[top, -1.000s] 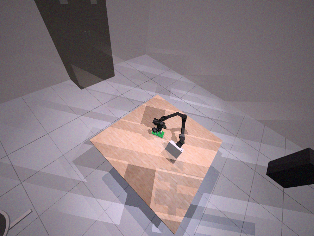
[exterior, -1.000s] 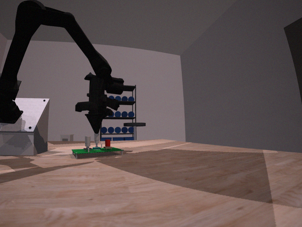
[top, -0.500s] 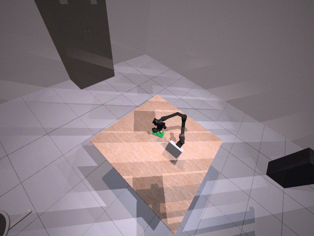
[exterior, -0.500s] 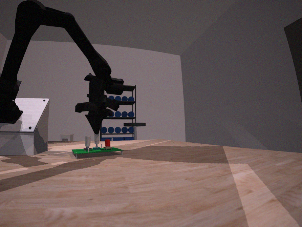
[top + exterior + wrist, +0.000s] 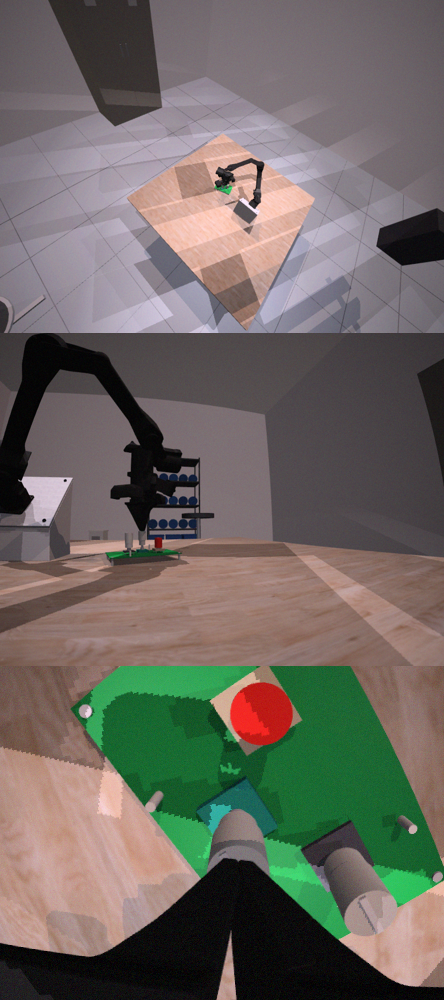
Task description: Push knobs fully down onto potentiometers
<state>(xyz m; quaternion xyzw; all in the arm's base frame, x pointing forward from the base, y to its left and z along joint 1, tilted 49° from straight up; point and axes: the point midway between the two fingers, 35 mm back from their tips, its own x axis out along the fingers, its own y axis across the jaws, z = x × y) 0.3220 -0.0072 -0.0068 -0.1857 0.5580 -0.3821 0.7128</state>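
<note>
Now: the knob 40 mm to the right of my gripper tip, 30 mm behind it and 20 mm below it.
</note>
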